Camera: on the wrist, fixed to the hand. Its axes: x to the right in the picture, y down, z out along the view.
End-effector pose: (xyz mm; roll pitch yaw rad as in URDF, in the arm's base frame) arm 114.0 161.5 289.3 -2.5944 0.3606 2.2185
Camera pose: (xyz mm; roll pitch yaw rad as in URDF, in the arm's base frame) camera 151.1 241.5 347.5 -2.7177 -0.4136 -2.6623
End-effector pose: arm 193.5 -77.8 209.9 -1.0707 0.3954 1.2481
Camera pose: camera 258.7 -112.1 134.2 -0.7974 -1.0163 0.4218
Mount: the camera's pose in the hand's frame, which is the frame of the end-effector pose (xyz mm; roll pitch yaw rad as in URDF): 18.2 30.5 -99.5 0.0273 -0.1025 -1.5690
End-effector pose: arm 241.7 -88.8 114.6 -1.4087 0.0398 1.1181
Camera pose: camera 332.7 -114.9 67.8 -0.5823 -1.4981 0.1559
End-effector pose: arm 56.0 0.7 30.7 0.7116 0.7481 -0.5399
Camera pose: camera 80.4 88.8 -22.3 -0.8190 0.4341 -2.5525
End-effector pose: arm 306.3 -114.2 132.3 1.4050 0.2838 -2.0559
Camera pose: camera 387.6 -181.1 140.3 -0.8027 1.1841 1.8651
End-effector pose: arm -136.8 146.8 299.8 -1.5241 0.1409 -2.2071
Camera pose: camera -223.4 194.5 262.5 -1.9137 -1.4177 -1.8328
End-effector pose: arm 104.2 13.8 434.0 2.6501 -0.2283 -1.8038
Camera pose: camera 125.0 14.4 537.6 2.8946 0.5761 -0.3867
